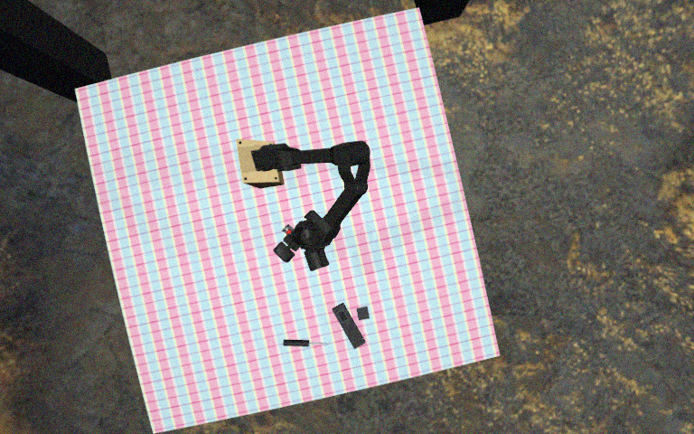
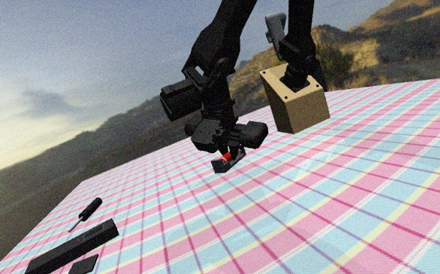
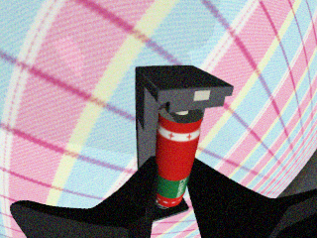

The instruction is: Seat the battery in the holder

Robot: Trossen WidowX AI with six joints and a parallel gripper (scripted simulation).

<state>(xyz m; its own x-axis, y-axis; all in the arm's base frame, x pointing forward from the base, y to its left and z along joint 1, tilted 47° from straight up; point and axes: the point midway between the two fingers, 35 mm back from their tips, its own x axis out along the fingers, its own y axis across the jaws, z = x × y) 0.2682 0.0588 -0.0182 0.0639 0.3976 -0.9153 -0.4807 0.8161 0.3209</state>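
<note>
My gripper tip is now 10 mm to the right of the battery and 10 mm below it. The rest, counted from my gripper tip: long black bar (360 mm ahead, 110 mm to the left); screwdriver (380 mm ahead, 50 mm to the right); black plate (330 mm ahead, 170 mm to the left, 10 mm below).
</note>
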